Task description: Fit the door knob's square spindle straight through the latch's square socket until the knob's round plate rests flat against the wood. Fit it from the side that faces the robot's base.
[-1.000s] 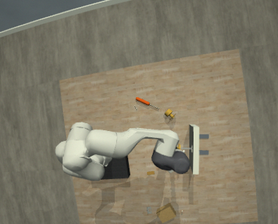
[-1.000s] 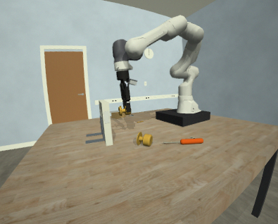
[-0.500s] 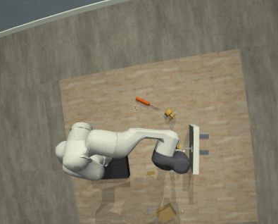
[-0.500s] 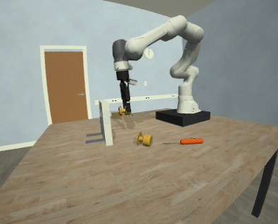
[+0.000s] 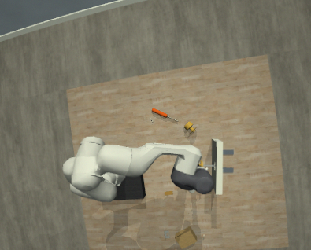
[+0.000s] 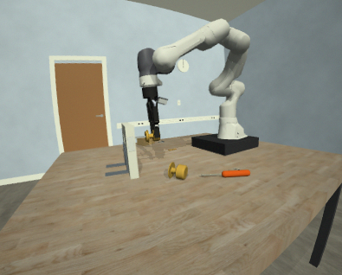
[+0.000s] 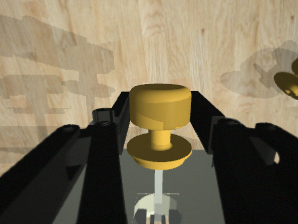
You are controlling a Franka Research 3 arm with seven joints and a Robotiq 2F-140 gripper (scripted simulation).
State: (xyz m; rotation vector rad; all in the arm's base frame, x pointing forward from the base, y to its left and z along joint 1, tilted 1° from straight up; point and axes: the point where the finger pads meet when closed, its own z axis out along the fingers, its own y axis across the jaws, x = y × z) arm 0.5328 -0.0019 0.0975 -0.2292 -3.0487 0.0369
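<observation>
Now: the brass door knob 40 mm ahead of my hand, 20 mm below it and 10 mm to the right of it. Also, from my hand: brass knob (230 mm to the left, 140 mm below, 10 mm ahead); screw (310 mm to the left, 240 mm behind, 170 mm below); cardboard box (520 mm to the right, 140 mm below, 130 mm behind).
</observation>
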